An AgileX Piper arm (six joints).
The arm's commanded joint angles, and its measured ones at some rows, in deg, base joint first. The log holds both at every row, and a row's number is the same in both.
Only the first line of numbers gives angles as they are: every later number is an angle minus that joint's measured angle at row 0.
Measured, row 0:
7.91, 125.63, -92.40, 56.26, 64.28, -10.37
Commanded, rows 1 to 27:
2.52, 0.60, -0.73, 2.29, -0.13, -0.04
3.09, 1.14, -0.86, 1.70, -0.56, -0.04
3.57, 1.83, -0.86, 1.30, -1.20, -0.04
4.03, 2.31, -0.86, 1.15, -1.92, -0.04
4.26, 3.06, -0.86, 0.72, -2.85, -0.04
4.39, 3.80, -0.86, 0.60, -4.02, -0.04
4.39, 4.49, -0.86, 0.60, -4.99, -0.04
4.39, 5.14, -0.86, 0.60, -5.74, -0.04
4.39, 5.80, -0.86, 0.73, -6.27, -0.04
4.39, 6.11, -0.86, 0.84, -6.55, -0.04
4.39, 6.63, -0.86, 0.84, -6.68, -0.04
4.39, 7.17, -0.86, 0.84, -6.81, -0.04
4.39, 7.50, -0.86, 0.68, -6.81, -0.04
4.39, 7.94, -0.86, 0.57, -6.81, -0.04
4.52, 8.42, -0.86, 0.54, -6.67, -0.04
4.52, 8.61, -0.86, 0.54, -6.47, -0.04
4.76, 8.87, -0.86, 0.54, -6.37, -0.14
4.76, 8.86, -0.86, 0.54, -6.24, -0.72
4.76, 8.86, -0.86, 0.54, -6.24, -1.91
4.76, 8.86, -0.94, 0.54, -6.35, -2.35
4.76, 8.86, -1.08, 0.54, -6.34, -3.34
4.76, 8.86, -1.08, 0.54, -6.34, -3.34
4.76, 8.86, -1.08, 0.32, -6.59, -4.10
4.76, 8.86, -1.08, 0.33, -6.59, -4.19
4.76, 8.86, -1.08, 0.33, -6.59, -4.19
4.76, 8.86, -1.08, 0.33, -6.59, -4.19
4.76, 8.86, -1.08, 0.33, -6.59, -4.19
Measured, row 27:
3.93, 9.69, -0.38, -3.70, -7.62, -2.71
